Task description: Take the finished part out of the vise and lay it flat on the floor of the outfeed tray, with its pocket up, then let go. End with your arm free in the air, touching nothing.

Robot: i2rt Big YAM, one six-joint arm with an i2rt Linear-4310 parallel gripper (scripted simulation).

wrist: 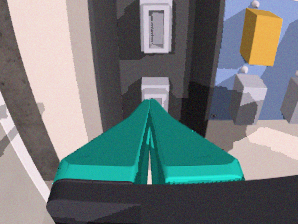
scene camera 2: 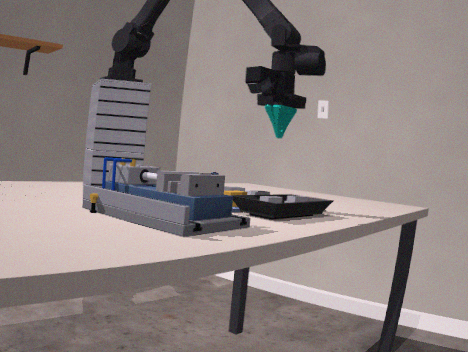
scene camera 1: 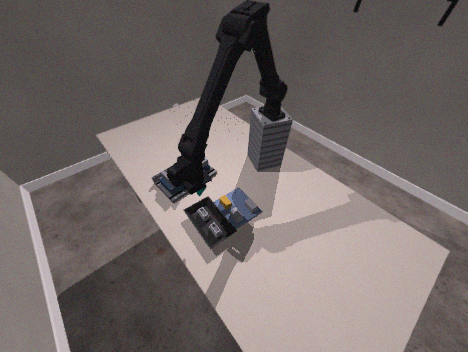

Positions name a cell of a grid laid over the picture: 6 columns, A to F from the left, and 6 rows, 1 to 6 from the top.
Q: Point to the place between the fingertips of the gripper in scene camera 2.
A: At D3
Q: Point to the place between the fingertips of the gripper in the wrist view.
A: D3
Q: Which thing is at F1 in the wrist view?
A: A yellow block.
